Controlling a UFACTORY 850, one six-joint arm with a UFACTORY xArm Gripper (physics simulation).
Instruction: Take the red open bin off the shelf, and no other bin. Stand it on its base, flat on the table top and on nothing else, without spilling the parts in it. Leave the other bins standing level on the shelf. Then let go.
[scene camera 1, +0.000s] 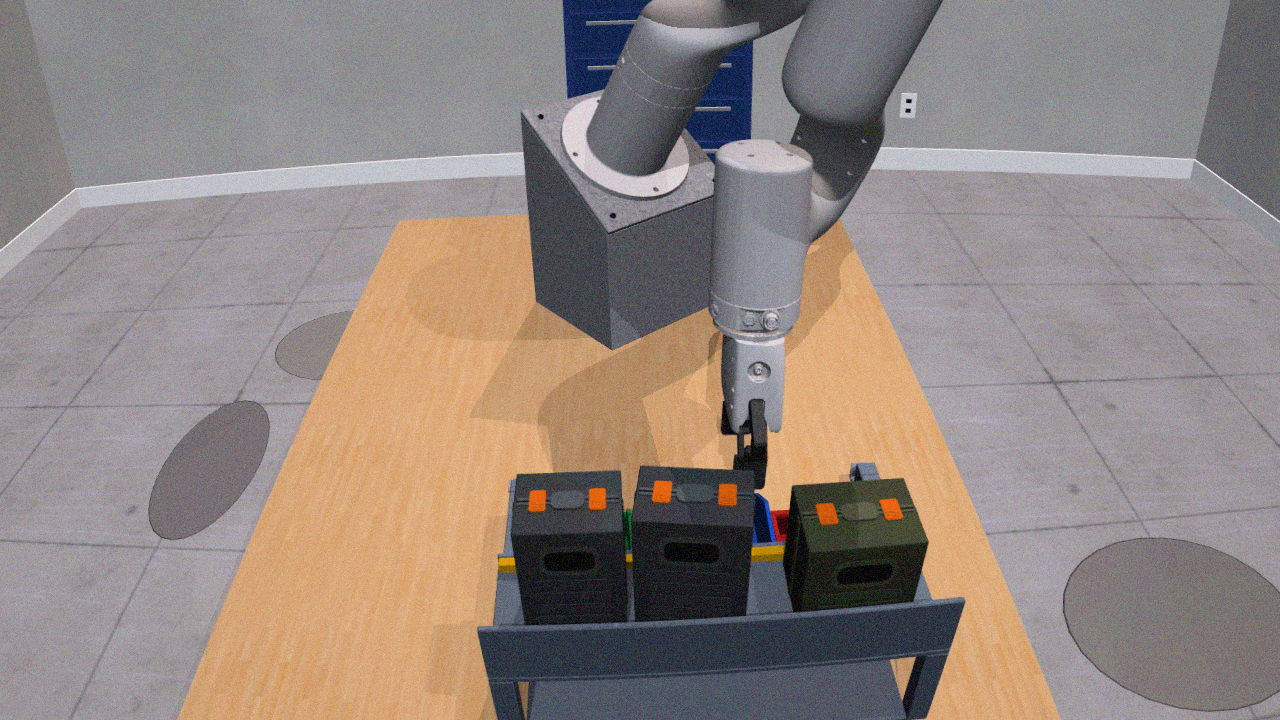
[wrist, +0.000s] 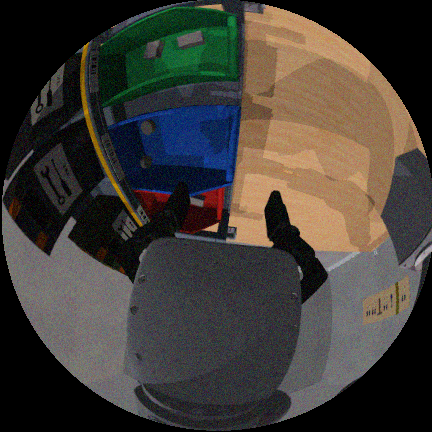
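Observation:
The red open bin (scene camera 1: 781, 522) (wrist: 204, 216) is on the grey shelf (scene camera 1: 716, 649) (wrist: 175, 96), beside the blue bin (scene camera 1: 762, 517) (wrist: 185, 137). A light grey part shows inside the red bin in the wrist view; some of the bin is hidden behind one finger and the gripper body. The blue bin holds two round grey parts. The green bin (scene camera 1: 628, 528) (wrist: 175, 57) stands beyond the blue one with two grey blocks. My gripper (scene camera 1: 750, 484) (wrist: 227, 195) is open and empty. Its fingers are above the shelf's table-side edge, one over the red bin, the other over the table side.
Two black cases (scene camera 1: 571, 541) (scene camera 1: 691, 537) and a dark green case (scene camera 1: 857, 541) stand on the shelf behind a yellow strip (scene camera 1: 768, 553) (wrist: 102, 153). The wooden table (scene camera 1: 358, 447) (wrist: 310, 125) extends from the shelf to the robot's grey pedestal (scene camera 1: 572, 259).

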